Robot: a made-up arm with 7 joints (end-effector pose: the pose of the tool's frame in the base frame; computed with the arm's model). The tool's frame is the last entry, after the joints. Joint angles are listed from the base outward.
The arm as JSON. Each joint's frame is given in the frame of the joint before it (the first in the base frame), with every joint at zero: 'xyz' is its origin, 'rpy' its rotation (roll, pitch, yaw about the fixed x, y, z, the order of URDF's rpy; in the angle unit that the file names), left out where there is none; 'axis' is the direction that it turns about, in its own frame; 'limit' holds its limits. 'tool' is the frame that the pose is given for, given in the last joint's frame.
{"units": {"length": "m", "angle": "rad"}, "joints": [
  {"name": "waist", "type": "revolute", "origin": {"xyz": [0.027, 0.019, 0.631]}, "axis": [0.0, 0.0, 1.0], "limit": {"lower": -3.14, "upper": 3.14}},
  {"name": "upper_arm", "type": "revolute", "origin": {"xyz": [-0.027, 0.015, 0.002]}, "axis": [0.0, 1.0, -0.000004], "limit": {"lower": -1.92, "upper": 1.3}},
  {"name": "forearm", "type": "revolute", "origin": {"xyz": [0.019, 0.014, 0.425]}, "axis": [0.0, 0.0, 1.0], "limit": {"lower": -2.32, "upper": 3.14}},
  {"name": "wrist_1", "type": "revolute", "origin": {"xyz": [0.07, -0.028, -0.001]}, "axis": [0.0, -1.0, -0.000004], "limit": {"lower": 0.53, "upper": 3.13}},
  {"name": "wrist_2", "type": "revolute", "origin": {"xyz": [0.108, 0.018, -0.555]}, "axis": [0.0, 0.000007, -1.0], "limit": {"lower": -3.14, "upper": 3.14}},
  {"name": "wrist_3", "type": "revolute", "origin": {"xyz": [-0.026, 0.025, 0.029]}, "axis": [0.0, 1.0, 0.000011], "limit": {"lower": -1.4, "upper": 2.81}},
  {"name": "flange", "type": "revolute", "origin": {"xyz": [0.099, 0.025, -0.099]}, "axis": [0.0, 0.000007, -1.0], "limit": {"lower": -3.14, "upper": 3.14}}
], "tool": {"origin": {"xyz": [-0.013, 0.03, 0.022], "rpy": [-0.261, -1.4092, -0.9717]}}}
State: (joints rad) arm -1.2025 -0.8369 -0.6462 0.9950 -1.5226 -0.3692 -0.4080
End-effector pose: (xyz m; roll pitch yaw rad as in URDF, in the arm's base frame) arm -0.1425 -0.2697 1.1121 -2.8585 0.1674 1.6523
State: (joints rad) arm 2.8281 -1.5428 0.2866 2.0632 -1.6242 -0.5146 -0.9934
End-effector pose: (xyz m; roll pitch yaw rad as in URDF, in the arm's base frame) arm 0.6618 -0.4353 1.1747 0.4503 0.7952 1.8839
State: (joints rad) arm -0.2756 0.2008 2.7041 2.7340 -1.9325 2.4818 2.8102
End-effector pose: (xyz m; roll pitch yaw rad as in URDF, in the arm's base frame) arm 0.2162 0.2292 1.5982 -0.4814 -0.7180 -2.9811
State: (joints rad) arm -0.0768 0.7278 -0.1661 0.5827 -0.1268 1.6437 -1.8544
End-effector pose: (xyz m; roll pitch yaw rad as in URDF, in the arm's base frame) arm 0.2532 -0.0296 0.3061 0.5609 0.3350 0.0250
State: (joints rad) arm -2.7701 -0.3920 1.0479 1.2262 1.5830 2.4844 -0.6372
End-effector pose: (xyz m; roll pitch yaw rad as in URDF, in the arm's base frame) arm 0.2345 -0.5598 1.1033 0.6283 0.0113 -2.2977
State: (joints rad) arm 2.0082 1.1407 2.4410 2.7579 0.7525 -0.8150 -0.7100
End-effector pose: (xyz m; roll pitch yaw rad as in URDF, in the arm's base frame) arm -0.4195 0.7631 1.0714 -0.4272 0.0519 -0.9286
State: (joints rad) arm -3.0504 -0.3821 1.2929 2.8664 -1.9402 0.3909 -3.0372
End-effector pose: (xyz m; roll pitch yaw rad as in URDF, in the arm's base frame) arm 0.4268 -0.1469 1.6310 2.7827 1.4161 -2.7722
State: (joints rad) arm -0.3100 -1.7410 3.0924 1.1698 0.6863 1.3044 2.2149
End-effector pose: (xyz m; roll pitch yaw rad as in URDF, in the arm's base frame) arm -0.1091 0.0626 -0.1024 2.4466 0.0064 2.2311
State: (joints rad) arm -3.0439 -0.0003 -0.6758 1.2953 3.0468 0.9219 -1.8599
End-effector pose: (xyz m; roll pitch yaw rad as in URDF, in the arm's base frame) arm -0.5455 0.4132 1.0328 0.8557 0.7217 -0.3023
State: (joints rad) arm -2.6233 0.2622 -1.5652 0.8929 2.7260 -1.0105 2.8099
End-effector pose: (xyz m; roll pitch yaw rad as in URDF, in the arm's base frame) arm -0.1454 0.4019 0.7930 -1.8776 -0.9811 -3.0269
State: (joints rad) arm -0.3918 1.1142 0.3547 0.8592 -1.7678 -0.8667 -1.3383
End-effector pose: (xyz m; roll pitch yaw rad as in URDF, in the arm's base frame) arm 0.3889 0.1454 0.2649 3.1021 -0.4983 -1.5230
